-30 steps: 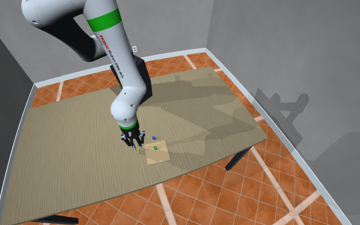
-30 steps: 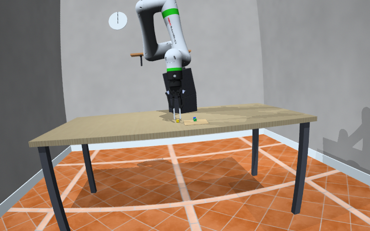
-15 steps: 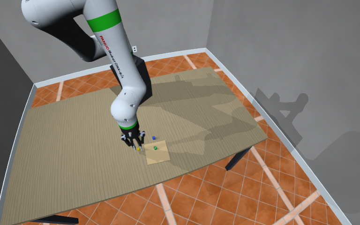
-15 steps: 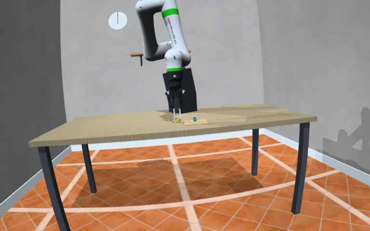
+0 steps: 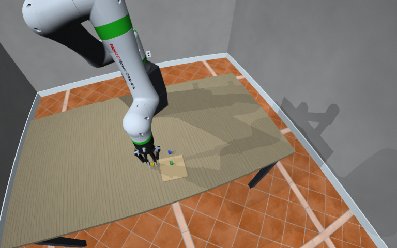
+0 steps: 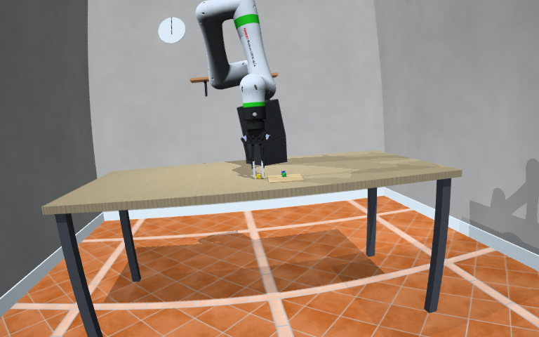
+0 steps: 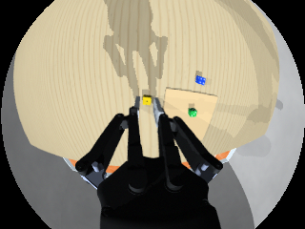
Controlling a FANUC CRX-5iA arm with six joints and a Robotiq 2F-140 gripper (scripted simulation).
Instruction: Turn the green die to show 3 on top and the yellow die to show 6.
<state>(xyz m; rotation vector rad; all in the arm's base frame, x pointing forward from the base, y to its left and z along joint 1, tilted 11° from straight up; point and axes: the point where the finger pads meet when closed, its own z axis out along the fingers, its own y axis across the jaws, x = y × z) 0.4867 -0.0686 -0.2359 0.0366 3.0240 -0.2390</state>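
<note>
My gripper is now 4 cm above the yellow die and 1 cm past it. From my hand the other things lie so: tan mat (11 cm to the left, 4 cm below, 4 cm ahead); then blue die (11 cm to the left, 6 cm behind, 4 cm below); then green die (11 cm to the left, 3 cm below, 2 cm ahead).
</note>
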